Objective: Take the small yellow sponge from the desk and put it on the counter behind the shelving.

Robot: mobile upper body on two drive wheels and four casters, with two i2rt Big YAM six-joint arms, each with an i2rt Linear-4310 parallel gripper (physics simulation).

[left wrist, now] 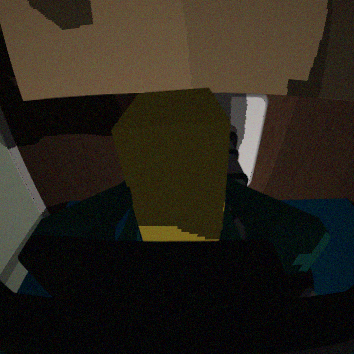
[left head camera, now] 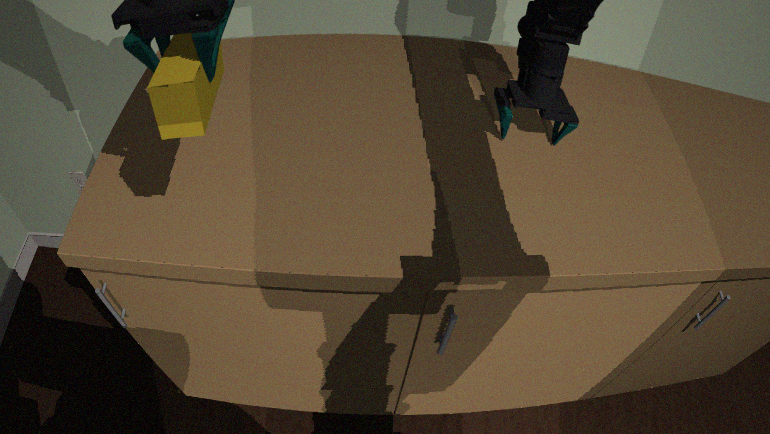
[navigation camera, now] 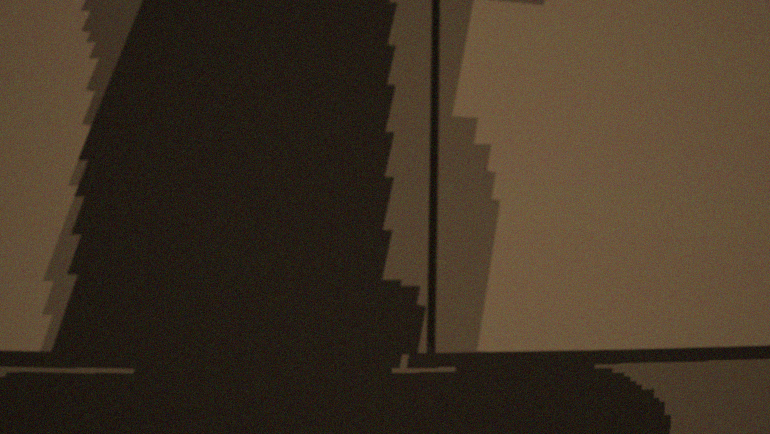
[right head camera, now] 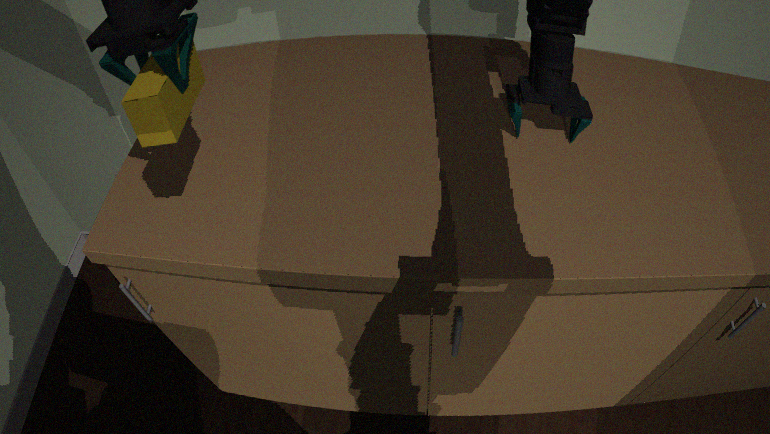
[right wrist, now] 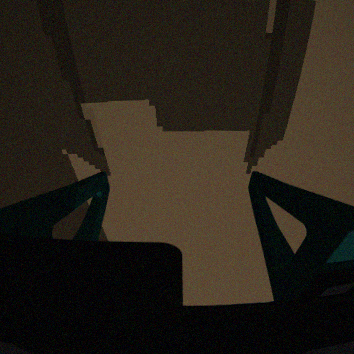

Path:
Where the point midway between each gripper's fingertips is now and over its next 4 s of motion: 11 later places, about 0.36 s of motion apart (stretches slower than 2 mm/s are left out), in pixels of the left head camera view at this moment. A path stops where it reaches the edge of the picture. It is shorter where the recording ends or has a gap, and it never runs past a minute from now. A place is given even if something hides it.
The left gripper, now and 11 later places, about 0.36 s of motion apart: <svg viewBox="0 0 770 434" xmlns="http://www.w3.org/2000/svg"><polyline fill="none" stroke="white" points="189,80 210,92 246,103 255,97 255,96 258,93 260,113 259,119 257,113 258,102 254,107 252,56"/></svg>
The right gripper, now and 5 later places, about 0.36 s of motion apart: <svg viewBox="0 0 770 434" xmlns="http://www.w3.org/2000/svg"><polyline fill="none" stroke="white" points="528,140 542,120 551,52 551,61 551,62 557,55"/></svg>

